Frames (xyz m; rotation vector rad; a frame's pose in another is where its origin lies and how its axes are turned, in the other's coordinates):
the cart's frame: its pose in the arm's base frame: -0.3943 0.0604 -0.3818 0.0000 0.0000 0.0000
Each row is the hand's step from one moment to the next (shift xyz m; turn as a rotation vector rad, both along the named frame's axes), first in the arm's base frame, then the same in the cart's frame.
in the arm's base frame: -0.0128 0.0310 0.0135 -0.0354 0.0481 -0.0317
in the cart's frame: -0.0128 0.0310 0.0135 -0.0354 0.0481 -0.0317
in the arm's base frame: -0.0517 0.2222 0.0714 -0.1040 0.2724 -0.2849
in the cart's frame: -0.0517 0.2222 0.0714 -0.1040 0.2724 -0.2849
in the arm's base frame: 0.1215 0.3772 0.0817 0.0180 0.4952 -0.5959
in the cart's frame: 0.1215 0.3772 0.0817 0.0180 0.4952 -0.5959
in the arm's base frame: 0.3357 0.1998 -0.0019 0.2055 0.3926 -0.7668
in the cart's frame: 0.3357 0.1998 -0.0019 0.2055 0.3926 -0.7668
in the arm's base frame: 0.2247 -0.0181 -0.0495 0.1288 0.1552 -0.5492
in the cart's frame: 0.2247 -0.0181 -0.0495 0.1288 0.1552 -0.5492
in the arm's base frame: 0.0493 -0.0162 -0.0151 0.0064 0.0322 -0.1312
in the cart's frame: 0.0493 -0.0162 -0.0151 0.0064 0.0322 -0.1312
